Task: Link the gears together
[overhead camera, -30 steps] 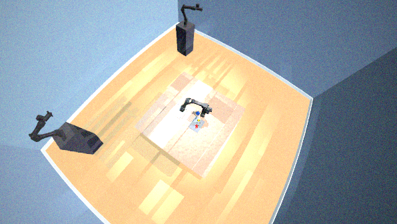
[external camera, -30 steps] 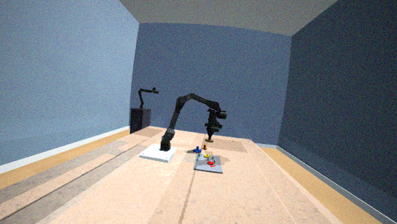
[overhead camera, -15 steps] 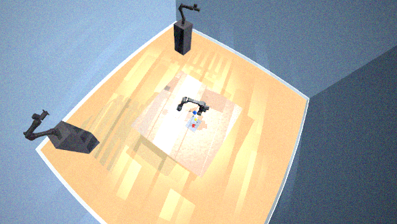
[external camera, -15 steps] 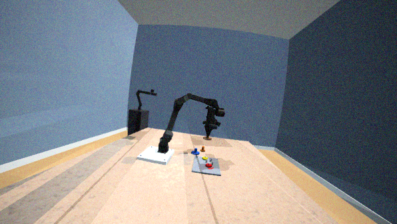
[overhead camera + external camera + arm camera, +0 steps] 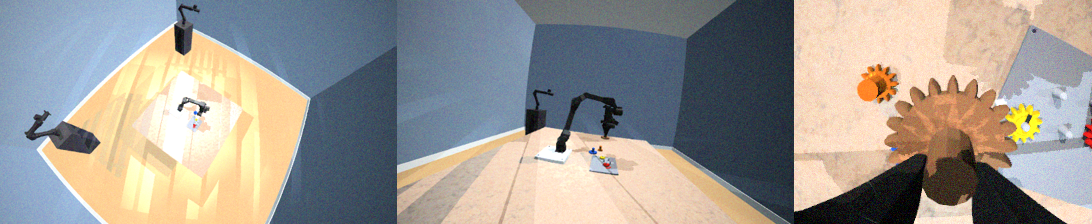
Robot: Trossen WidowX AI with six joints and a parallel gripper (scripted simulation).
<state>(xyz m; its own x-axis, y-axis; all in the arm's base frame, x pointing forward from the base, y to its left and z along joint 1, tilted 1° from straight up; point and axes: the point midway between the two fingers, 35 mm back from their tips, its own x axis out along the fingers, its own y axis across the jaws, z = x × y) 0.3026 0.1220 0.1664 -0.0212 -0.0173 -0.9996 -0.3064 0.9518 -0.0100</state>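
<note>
The yellow gear is 80 mm to the right of my gripper tip and 150 mm below it. Also, from my gripper tip: large brown gear (10 mm below); small orange gear (30 mm behind, 70 mm to the left, 150 mm below); white arrow (50 mm to the right, 150 mm below).
</note>
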